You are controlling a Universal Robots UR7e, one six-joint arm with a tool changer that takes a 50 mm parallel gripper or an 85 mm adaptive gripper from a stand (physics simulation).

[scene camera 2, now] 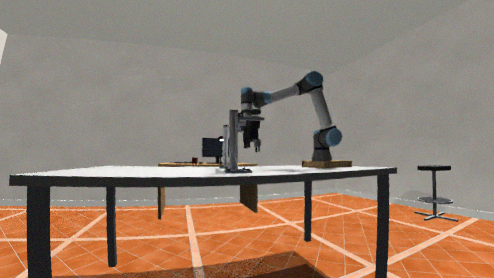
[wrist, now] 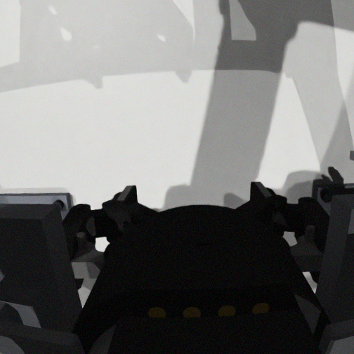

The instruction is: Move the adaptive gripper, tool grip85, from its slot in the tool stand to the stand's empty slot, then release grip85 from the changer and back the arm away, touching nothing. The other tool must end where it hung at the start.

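Seen in the pictures: arm's base, origin of the base link: (scene camera 2: 321, 160).
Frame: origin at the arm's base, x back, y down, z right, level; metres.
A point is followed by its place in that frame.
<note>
The adaptive gripper grip85, my gripper (scene camera 2: 248, 142) (wrist: 193, 196), hangs fingers down under the arm's wrist, with its fingers wide apart and nothing between them. In the wrist view its dark body fills the lower middle. Grey parts of the tool stand (scene camera 2: 233, 142) @[x -0.710, y -0.102, z -0.345 m] (wrist: 30, 240) show close on both sides of it. In the scene view the wrist is right above the stand's upper holder, and grip85 is beside the grey upright. Light finger parts of the other tool (scene camera 2: 257, 146) @[x -0.564, y -0.089, z -0.254 m] seem to overlap it there. Whether grip85 rests in a slot, and the changer's lock, cannot be told.
The stand is on the white table (scene camera 2: 125, 172) @[x -1.210, y 0.048, z -0.415 m]. The arm's base (scene camera 2: 322, 152) @[x -0.028, y -0.061, z -0.057 m] is on a wooden block (scene camera 2: 327, 163) @[x -0.044, y 0.017, z -0.143 m] to the right. A desk with a monitor (scene camera 2: 212, 147) is behind, and a stool (scene camera 2: 434, 168) is at the right. Shadows cross the table in the wrist view.
</note>
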